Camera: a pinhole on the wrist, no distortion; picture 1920 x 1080 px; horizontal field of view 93.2 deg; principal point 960.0 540.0 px. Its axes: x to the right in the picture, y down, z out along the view. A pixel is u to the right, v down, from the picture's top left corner.
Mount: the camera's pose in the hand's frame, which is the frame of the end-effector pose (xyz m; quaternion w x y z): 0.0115 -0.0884 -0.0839 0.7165 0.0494 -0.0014 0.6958
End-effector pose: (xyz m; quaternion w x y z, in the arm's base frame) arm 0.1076 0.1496 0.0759 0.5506 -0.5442 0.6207 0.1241
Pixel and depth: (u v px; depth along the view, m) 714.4 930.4 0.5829
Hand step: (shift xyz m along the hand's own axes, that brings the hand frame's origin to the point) -0.2046 -0.2813 0.5023
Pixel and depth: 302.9 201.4 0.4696
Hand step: 0.2067 -0.4661 0.3473
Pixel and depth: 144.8 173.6 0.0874
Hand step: 0.0500 -0.1739 -0.0049
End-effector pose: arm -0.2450 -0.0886 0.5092 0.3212 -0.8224 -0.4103 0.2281
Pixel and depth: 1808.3 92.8 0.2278
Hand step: 0.1454 0.1042 0.1501
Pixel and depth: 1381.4 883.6 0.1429
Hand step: -0.0308 -0.0312 0.0667
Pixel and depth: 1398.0 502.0 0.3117
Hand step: 0.0501 0.0385 0.2360
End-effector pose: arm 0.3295 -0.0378 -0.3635 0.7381 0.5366 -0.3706 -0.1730
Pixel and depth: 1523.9 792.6 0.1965
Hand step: -0.0260 0.0205 0.1240
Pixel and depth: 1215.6 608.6 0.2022
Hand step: 0.0116 -0.0459 0.1224
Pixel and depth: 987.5 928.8 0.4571
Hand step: -0.1528 -0.1026 0.3854
